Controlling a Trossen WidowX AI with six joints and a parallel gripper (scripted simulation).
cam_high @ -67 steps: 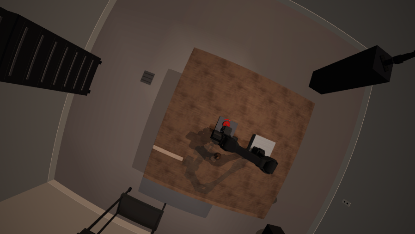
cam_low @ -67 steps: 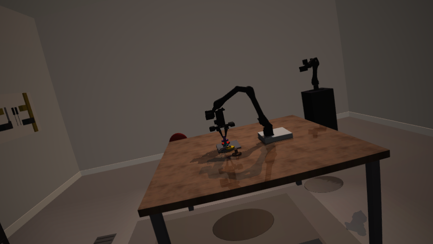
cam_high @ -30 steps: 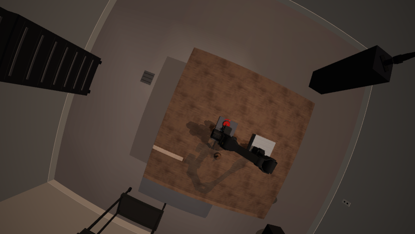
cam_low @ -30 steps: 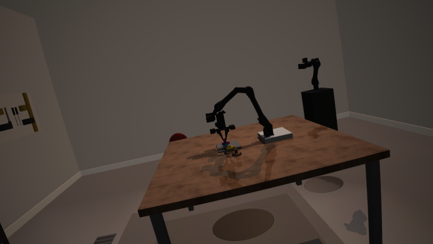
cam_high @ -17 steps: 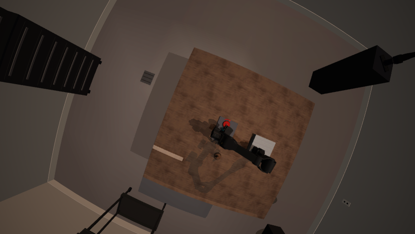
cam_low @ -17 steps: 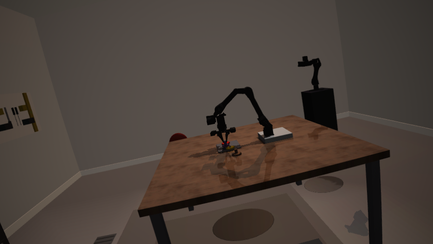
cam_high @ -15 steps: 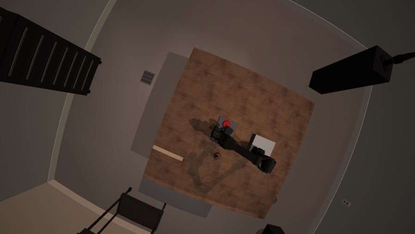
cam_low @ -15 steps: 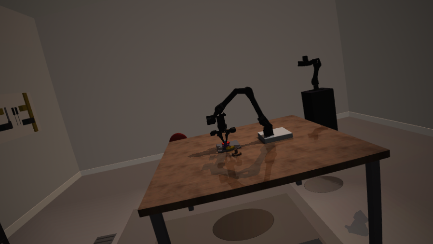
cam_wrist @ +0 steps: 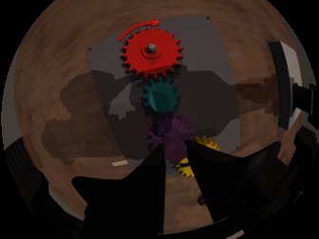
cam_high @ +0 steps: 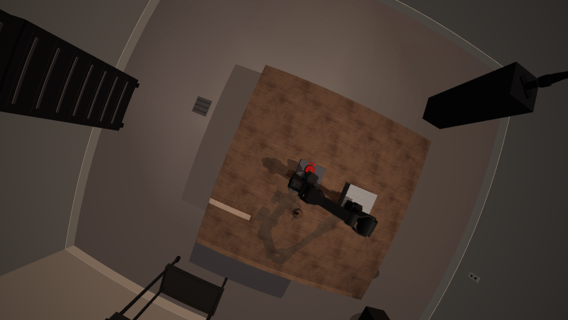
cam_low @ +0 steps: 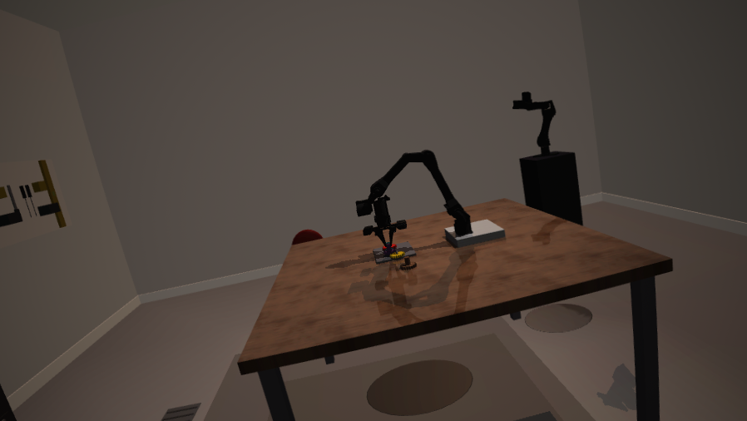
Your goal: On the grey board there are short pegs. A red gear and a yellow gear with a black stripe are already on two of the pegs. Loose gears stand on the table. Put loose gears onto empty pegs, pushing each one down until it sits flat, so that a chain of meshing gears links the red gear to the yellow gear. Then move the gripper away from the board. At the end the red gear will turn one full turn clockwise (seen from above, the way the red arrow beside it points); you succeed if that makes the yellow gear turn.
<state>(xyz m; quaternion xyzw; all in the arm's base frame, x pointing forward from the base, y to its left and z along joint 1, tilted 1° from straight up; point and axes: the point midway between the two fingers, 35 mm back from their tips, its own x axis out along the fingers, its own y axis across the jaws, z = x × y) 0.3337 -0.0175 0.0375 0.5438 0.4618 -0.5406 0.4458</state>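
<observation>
Right now my gripper tip is 1 cm above the purple gear. The rest, counted from my gripper tip: red gear: 1 cm behind, 9 cm to the right, 3 cm below; yellow gear: 3 cm behind, 5 cm to the left, 3 cm below; teal gear: 4 cm to the right, 2 cm below.
</observation>
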